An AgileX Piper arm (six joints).
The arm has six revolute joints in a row. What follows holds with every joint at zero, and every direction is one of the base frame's.
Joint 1 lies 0.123 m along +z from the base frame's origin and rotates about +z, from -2.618 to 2.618 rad.
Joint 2 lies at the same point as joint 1 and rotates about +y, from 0 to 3.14 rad.
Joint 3 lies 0.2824 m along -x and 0.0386 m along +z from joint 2 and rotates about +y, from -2.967 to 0 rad.
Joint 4 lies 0.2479 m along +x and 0.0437 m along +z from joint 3 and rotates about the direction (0.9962, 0, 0.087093), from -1.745 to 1.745 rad.
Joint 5 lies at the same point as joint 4 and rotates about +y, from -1.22 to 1.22 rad.
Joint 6 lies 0.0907 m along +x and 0.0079 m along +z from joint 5 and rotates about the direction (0.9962, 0, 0.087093), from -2.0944 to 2.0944 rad.
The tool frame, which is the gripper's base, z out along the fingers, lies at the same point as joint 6; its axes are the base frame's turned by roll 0, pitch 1.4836 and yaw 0 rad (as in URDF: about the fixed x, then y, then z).
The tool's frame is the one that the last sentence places.
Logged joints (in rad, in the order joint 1, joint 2, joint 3, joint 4, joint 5, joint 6), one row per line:
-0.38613, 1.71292, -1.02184, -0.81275, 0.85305, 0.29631
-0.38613, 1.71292, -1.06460, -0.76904, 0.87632, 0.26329
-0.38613, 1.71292, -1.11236, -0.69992, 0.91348, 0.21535
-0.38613, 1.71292, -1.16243, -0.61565, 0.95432, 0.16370
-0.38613, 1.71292, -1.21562, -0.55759, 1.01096, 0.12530
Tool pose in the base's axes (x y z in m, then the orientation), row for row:
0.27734, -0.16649, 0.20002, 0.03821, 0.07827, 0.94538, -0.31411
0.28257, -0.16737, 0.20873, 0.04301, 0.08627, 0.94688, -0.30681
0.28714, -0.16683, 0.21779, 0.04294, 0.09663, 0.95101, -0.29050
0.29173, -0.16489, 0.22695, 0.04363, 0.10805, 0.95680, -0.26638
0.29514, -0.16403, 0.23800, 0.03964, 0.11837, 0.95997, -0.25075
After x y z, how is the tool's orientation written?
As a quaternion, w x y z.
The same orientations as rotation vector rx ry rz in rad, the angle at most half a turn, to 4 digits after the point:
0.2401, 2.8999, -0.9635
0.2638, 2.8959, -0.9383
0.2955, 2.9087, -0.8885
0.3303, 2.9251, -0.8144
0.3628, 2.9420, -0.7685

